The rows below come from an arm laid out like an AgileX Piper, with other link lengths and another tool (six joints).
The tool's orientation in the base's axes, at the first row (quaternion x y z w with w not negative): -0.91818 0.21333 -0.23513 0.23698
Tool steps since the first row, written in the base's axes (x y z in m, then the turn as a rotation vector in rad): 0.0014 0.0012 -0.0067 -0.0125 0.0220 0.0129; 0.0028 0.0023 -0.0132 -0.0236 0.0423 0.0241; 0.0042 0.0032 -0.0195 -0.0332 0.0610 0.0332; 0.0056 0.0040 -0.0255 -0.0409 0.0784 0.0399; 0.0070 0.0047 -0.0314 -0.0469 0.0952 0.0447; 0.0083 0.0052 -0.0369 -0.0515 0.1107 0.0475; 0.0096 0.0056 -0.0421 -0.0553 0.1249 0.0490; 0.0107 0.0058 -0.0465 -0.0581 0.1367 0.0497; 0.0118 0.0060 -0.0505 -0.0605 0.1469 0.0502; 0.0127 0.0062 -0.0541 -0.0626 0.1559 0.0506; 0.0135 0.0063 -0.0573 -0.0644 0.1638 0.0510; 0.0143 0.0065 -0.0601 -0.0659 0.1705 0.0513
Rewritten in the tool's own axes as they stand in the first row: -0.0017 0.0022 0.0064 -0.0168 -0.0209 -0.0093; -0.0033 0.0045 0.0125 -0.0322 -0.0400 -0.0171; -0.0047 0.0067 0.0185 -0.0462 -0.0571 -0.0231; -0.0060 0.0089 0.0241 -0.0589 -0.0724 -0.0265; -0.0072 0.0111 0.0297 -0.0706 -0.0866 -0.0279; -0.0082 0.0133 0.0348 -0.0811 -0.0992 -0.0273; -0.0091 0.0154 0.0397 -0.0908 -0.1102 -0.0257; -0.0098 0.0173 0.0438 -0.0987 -0.1192 -0.0238; -0.0103 0.0190 0.0475 -0.1056 -0.1270 -0.0221; -0.0109 0.0205 0.0509 -0.1117 -0.1337 -0.0205; -0.0113 0.0219 0.0538 -0.1170 -0.1398 -0.0191; -0.0117 0.0230 0.0565 -0.1214 -0.1448 -0.0179
